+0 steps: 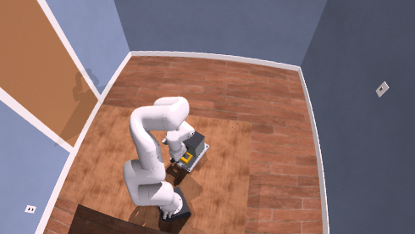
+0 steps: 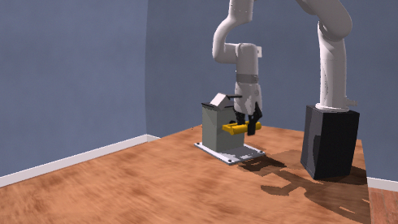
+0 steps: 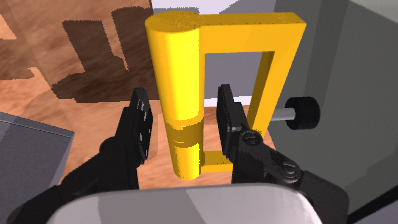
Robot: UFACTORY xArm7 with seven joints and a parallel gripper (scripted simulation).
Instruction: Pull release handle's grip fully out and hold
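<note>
My hand is 9 cm short of the base plate, 4 cm to the left of it and 10 cm above it.
</note>
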